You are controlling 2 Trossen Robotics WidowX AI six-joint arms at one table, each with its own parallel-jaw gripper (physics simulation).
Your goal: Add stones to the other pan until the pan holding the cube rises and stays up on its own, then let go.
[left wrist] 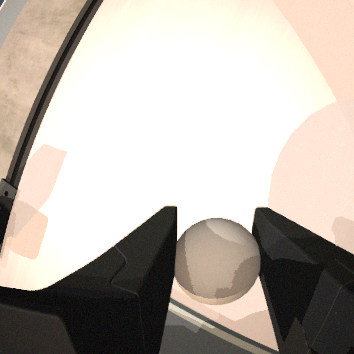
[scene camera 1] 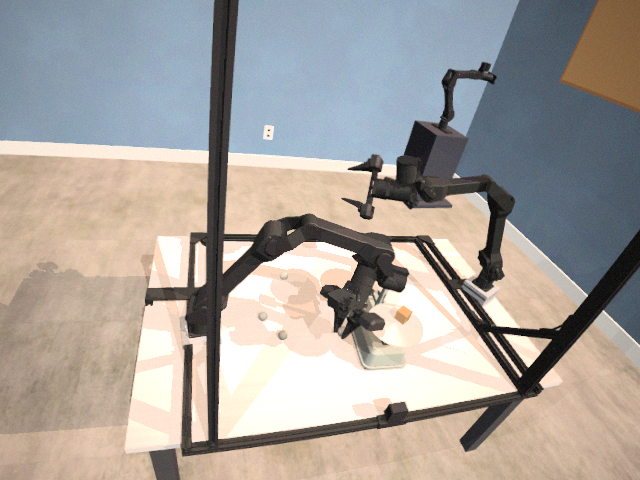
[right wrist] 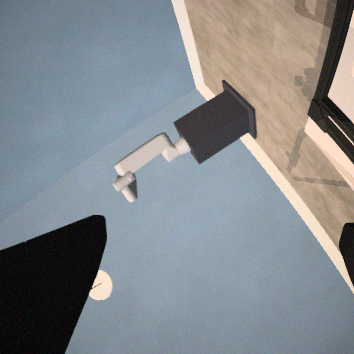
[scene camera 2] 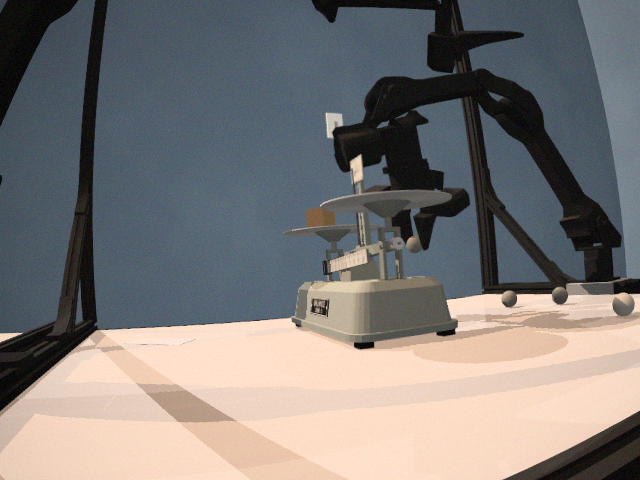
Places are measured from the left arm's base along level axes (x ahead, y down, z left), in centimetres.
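Pixels of known places: left gripper, fingertip midpoint: [left wrist: 215,218] [scene camera 1: 338,335] [scene camera 2: 418,248]; right gripper, fingertip midpoint: [scene camera 1: 344,183] [right wrist: 230,233]; left arm's base, origin of the base link: [scene camera 1: 199,327] [scene camera 2: 599,280]; right arm's base, origin of the base link: [scene camera 1: 482,284].
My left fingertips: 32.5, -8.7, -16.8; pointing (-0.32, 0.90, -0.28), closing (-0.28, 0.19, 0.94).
For each thing: its top centre in the pictures, then the offset to it from my left fingertips, as dx, dy, dz. "*": a spot on its surface instead. Level surfaces: height alone.
- round grey stone, middle of its top: [left wrist: 211,274] [scene camera 2: 414,236] +1.2, -2.1, +0.5
- orange cube, middle of its top: [scene camera 2: 320,209] [scene camera 1: 404,311] +17.5, -6.5, -0.9
- balance's upright pointer plate, surface spot: [scene camera 2: 356,168] * +15.9, -10.9, +7.2
- white table, its level: dy +10.9
The left gripper [scene camera 1: 341,333] [scene camera 2: 415,245] [left wrist: 216,210] is shut on a round grey stone [scene camera 2: 413,243] [left wrist: 217,260], beside the balance base [scene camera 1: 383,358] [scene camera 2: 408,307], below the level of the empty-looking pan's rim in scene camera 2. The orange cube [scene camera 1: 403,314] [scene camera 2: 320,218] rests on one pan [scene camera 1: 399,334] [scene camera 2: 296,232]. The other pan [scene camera 2: 351,200] sits higher in scene camera 2; no stone shows on it. Three loose stones, the first [scene camera 1: 283,276], the second [scene camera 1: 262,315] and the third [scene camera 1: 282,334], lie on the table. The right gripper [scene camera 1: 345,183] [right wrist: 223,221] is open, high up.
The balance's upright pointer plate [scene camera 2: 356,168] stands close to the left arm's wrist in scene camera 2. A black frame [scene camera 1: 289,432] borders the white table [scene camera 1: 310,392]. A small black box [scene camera 1: 396,412] sits on the front rail. A dark pedestal [right wrist: 215,125] stands beyond the table.
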